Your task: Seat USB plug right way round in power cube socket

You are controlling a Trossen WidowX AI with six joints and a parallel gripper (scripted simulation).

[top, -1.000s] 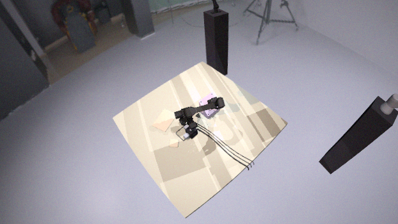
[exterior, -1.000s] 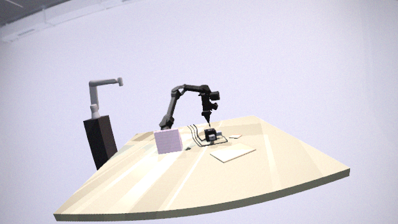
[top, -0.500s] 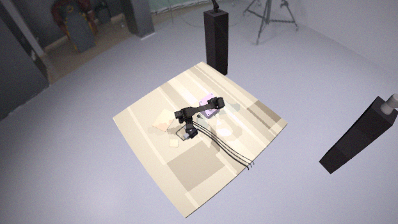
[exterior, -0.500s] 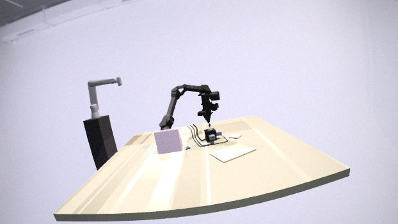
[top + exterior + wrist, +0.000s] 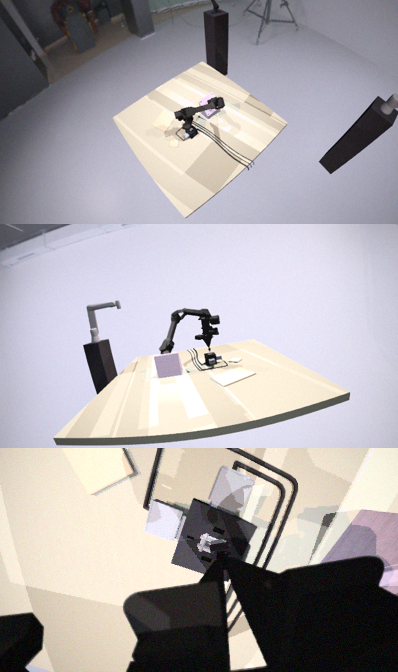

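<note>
The silver USB plug lies 20 mm below my gripper tip.
</note>
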